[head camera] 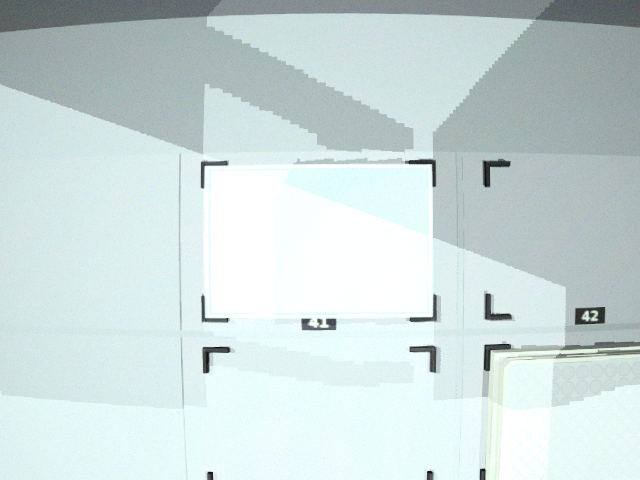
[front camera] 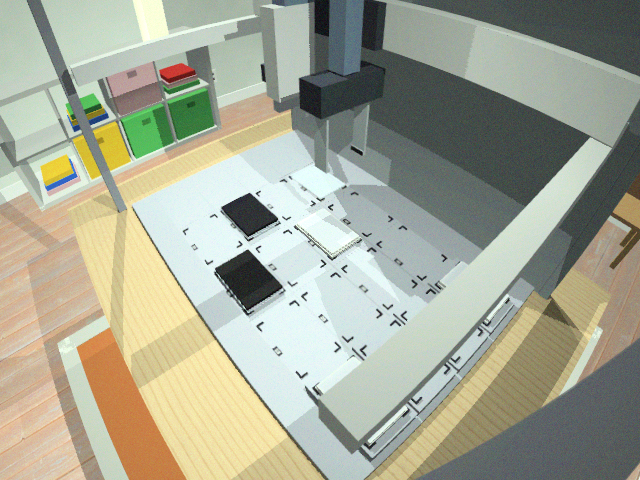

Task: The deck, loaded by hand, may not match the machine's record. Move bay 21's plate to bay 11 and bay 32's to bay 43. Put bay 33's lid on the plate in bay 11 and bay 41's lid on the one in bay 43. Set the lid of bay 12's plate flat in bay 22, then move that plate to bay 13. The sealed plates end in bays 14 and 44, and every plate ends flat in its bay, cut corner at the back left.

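Where they show: gripper, fingertip midpoint: [front camera: 340, 160]; robot's base, link origin: [front camera: 184, 231].
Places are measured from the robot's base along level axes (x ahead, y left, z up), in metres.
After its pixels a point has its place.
My gripper [front camera: 339, 161] {x 0.196, y 0.319, z 0.158 m} hangs open over the back left of the deck, its two jaws apart with nothing between them. A clear, pale lid [front camera: 316, 180] {x 0.066, y 0.360, z 0.008 m} [head camera: 317, 242] {x 0.064, y 0.363, z 0.008 m} lies flat inside the corner marks of bay 41, below the jaws. A cream plate [front camera: 328, 232] {x 0.237, y 0.252, z 0.014 m} [head camera: 594, 423] {x 0.224, y 0.257, z 0.014 m} sits in bay 32. A black plate [front camera: 249, 212] {x 0.066, y 0.151, z 0.017 m} sits in bay 21 and another black plate [front camera: 248, 279] {x 0.235, y 0.041, z 0.017 m} sits in bay 12. I cannot make out a lid in bay 33 in the front view. A pale plate [front camera: 338, 376] {x 0.505, y 0.039, z 0.029 m} shows partly behind the front beam, near bay 14.
A pale beam [front camera: 439, 330] {x 0.623, y -0.007, z 0.400 m} crosses the front right of the deck and hides part of it. Another pale item [front camera: 450, 276] {x 0.502, y 0.350, z 0.029 m} shows beside it near bay 44. Narrow trays with pale strips [front camera: 387, 426] {x 0.617, y 0.040, z 0.028 m} line the right edge. Shelves with coloured bins [front camera: 147, 129] stand behind.
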